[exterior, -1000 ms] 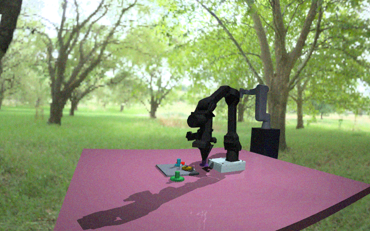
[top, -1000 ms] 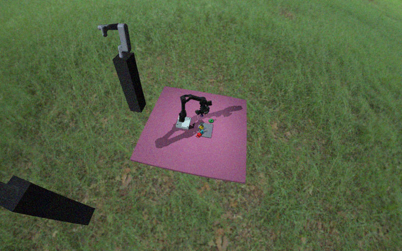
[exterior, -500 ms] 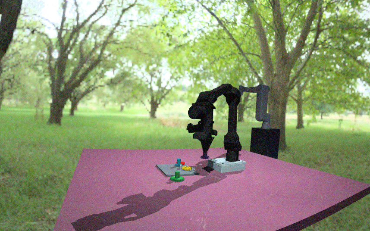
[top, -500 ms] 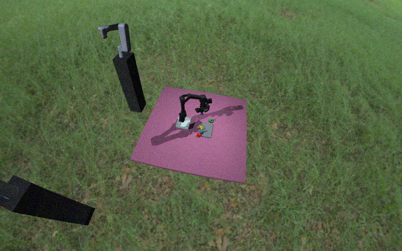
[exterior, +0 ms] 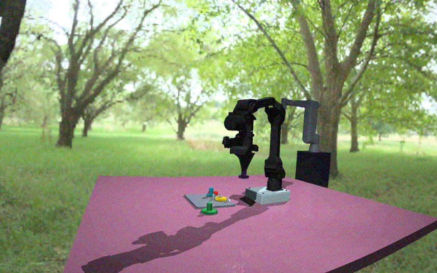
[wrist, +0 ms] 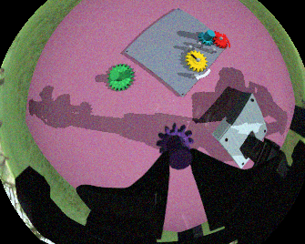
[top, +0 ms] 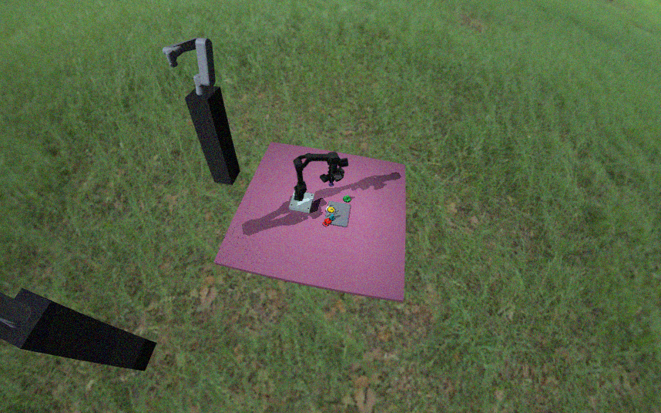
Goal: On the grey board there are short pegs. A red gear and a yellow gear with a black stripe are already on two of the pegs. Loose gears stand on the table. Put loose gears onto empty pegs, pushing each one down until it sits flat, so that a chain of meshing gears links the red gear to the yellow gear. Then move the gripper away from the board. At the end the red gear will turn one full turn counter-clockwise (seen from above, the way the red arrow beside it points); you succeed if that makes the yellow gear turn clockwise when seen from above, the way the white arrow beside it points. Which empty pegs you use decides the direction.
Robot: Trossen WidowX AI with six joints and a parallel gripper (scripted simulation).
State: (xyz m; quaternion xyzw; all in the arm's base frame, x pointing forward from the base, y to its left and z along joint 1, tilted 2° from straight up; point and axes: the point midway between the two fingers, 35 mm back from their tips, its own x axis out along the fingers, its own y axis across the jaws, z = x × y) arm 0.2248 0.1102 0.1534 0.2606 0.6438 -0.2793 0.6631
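My gripper tip is 220 mm to the left of the teal gear, 140 mm above it and 50 mm short of it. Also, from my gripper tip: yellow gear 150 mm below, 140 mm to the right, 30 mm ahead; then green gear 150 mm below, 140 mm ahead; then purple gear 10 mm below.
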